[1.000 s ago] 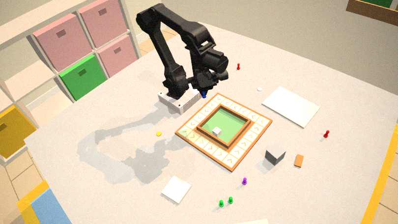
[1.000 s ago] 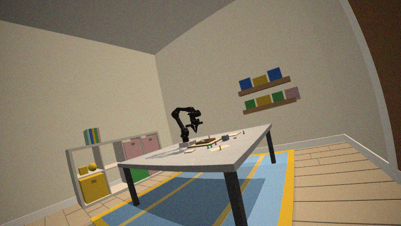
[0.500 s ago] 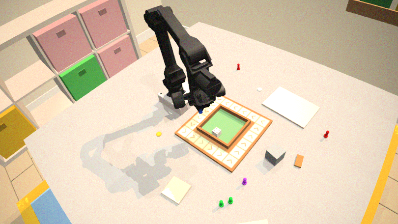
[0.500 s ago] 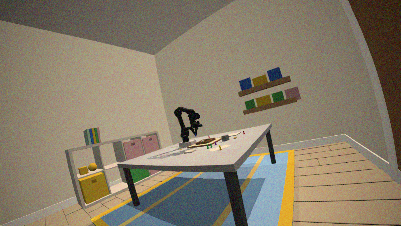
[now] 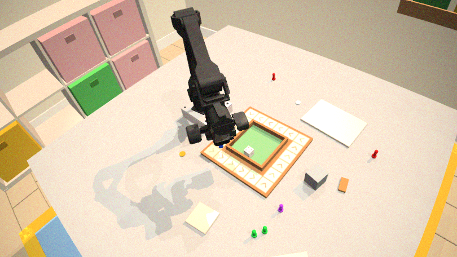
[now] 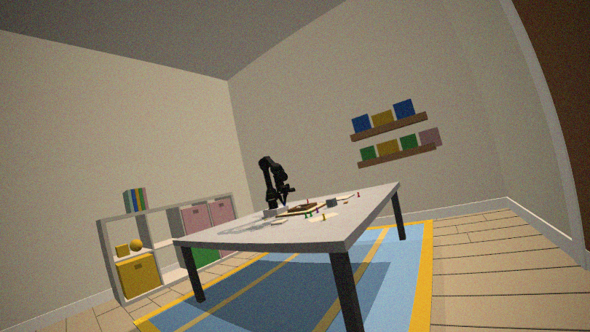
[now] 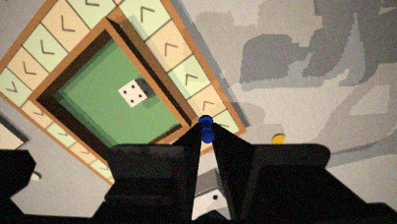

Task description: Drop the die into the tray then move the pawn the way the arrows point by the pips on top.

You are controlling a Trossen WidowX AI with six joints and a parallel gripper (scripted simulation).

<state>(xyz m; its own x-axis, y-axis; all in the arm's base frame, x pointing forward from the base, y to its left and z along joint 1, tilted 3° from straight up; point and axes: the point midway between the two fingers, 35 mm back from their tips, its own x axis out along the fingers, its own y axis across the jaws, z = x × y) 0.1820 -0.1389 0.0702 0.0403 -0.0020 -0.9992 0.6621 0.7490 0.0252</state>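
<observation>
My gripper tip is 80 mm short of the white die, 50 mm to the right of it and 50 mm above it. From my gripper tip the other things lie so: green dice tray (100 mm to the left, 80 mm ahead, 70 mm below); then yellow disc (140 mm behind, 70 mm below, 60 mm to the right); then blue pawn (10 mm above).
</observation>
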